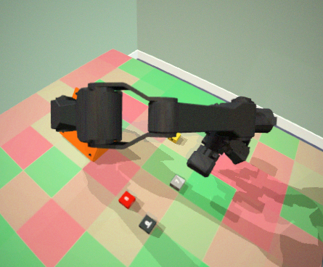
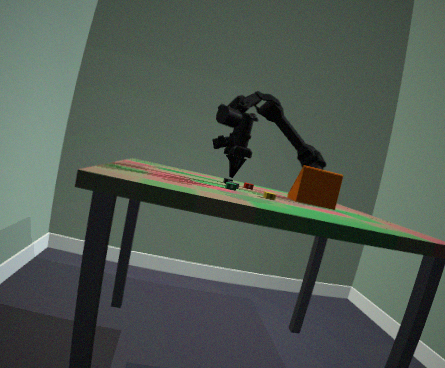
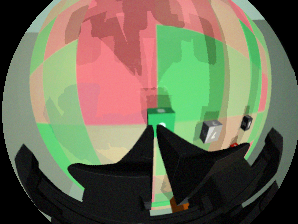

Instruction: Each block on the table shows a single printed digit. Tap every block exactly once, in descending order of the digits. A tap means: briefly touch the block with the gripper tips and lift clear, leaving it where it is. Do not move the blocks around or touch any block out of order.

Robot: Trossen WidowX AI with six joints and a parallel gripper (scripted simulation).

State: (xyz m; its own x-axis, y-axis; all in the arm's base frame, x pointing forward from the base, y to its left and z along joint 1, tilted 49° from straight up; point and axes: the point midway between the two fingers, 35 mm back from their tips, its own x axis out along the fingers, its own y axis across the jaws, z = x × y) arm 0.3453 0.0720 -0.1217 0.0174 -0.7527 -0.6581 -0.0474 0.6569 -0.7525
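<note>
Right now my gripper tip is 1 cm past the green block, 1 cm to the left of it and 3 cm above it. From my gripper tip the other things lie so: yellow block (13 cm behind, 3 cm to the left, 3 cm below); grey block (3 cm behind, 10 cm to the right, 3 cm below); black block (2 cm behind, 24 cm to the right, 3 cm below).
</note>
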